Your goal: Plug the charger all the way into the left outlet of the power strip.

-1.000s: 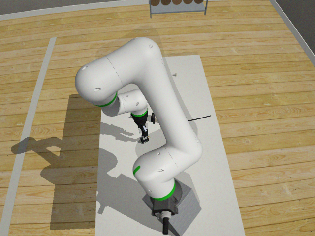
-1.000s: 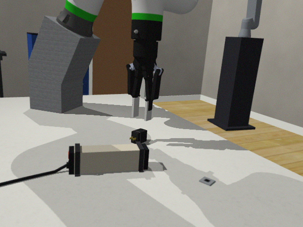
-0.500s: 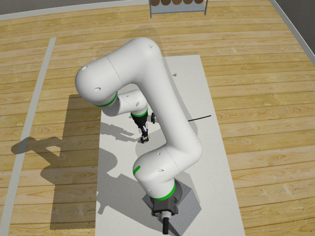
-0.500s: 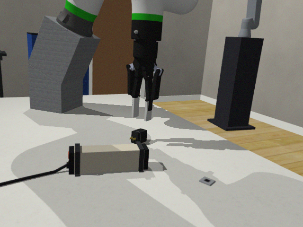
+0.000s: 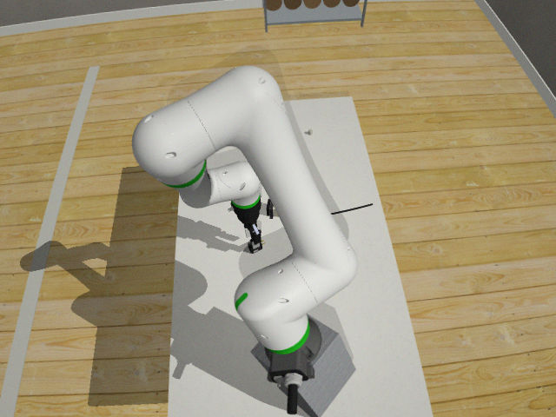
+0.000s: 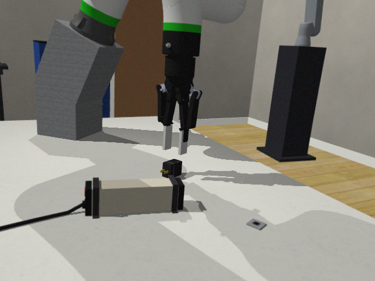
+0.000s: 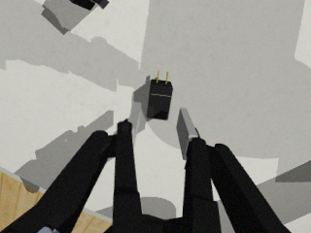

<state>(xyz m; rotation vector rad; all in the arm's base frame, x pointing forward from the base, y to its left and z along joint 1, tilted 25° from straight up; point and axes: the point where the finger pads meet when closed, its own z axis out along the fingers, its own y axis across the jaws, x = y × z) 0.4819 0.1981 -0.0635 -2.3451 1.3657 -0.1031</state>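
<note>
Now: hand 80 mm above the black charger, 10 mm to the left of it and 10 mm short of it. From my hand the other things lie so: grey square plate (290 mm ahead, 100 mm below, 80 mm to the left).
</note>
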